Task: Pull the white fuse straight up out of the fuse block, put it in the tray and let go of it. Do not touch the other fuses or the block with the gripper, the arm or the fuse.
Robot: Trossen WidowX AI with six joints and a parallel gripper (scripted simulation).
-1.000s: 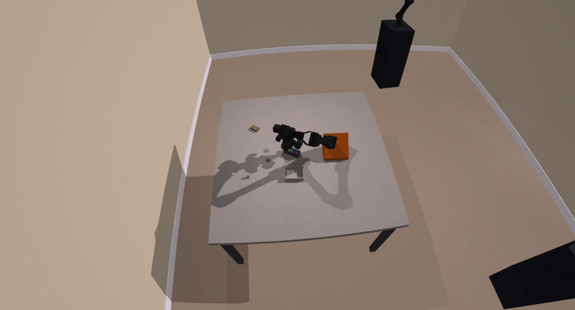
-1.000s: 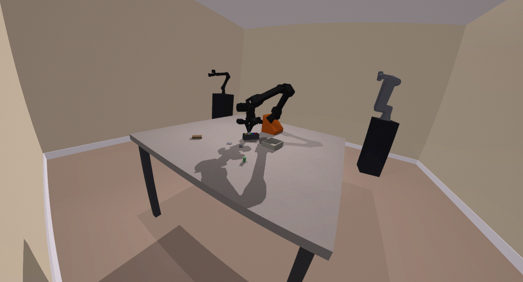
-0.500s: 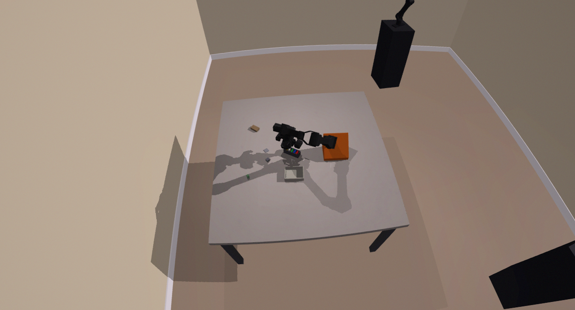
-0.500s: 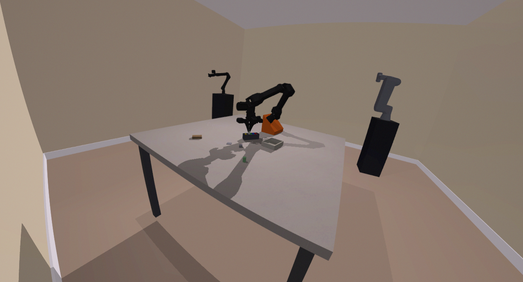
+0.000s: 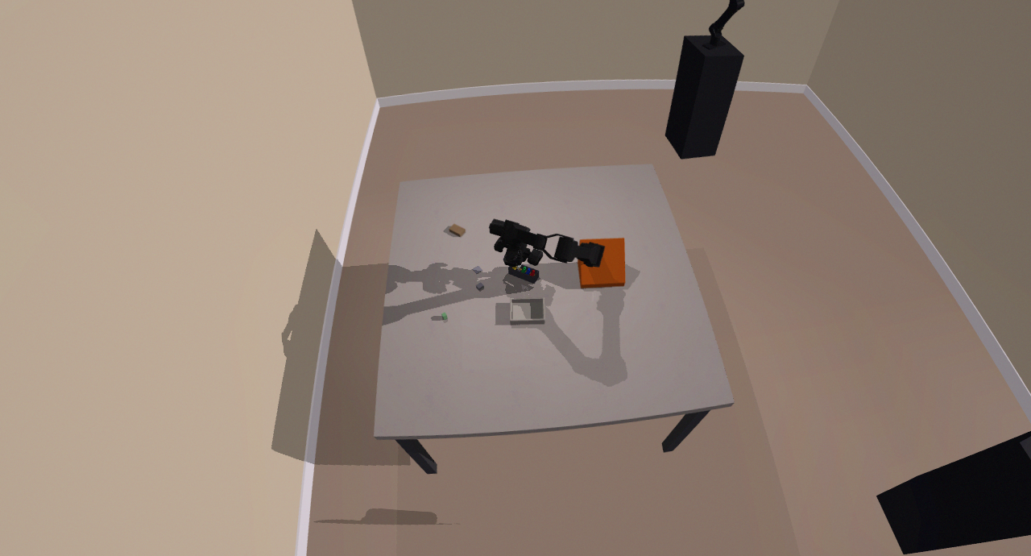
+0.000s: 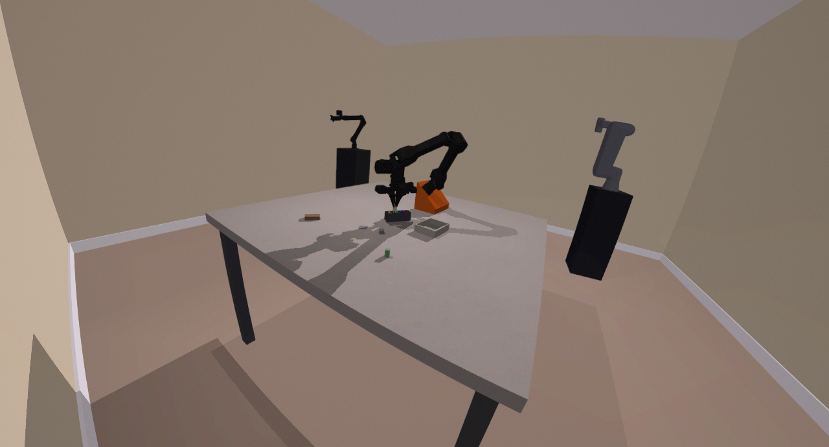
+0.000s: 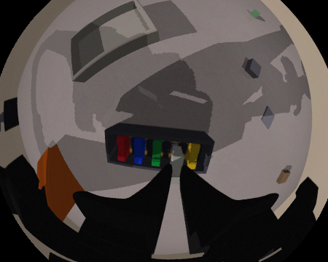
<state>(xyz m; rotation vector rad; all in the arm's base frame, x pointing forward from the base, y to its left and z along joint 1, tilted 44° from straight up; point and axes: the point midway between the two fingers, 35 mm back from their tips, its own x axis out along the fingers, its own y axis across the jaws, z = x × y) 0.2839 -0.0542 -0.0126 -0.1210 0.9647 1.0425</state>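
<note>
My gripper tip is now 4 cm above the green fuse, 1 cm to the right of it and 1 cm past it. The rest, counted from my gripper tip: yellow fuse (4 cm below, 2 cm ahead, 1 cm to the right); blue fuse (4 cm below, 3 cm behind, 2 cm to the left); white fuse (1 cm below).
</note>
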